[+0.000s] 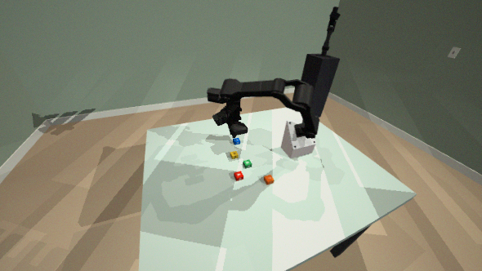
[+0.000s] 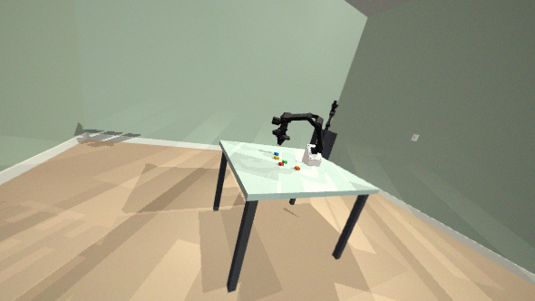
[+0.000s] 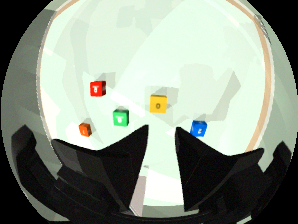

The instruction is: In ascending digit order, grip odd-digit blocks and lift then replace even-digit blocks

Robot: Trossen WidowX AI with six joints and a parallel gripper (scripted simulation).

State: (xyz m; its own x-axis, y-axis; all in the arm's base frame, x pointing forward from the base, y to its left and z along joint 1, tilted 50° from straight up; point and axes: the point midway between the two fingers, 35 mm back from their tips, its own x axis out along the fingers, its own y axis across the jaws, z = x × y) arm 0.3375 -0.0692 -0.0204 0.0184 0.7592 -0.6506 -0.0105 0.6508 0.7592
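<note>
My gripper tip is 60 mm past the blue block, 100 mm to the left of it and 110 mm above it. From my gripper tip the other things lie so: yellow block (10 mm behind, 110 mm below); then green block (50 mm behind, 80 mm to the left, 110 mm below); then red block (20 mm ahead, 140 mm to the left, 110 mm below).
</note>
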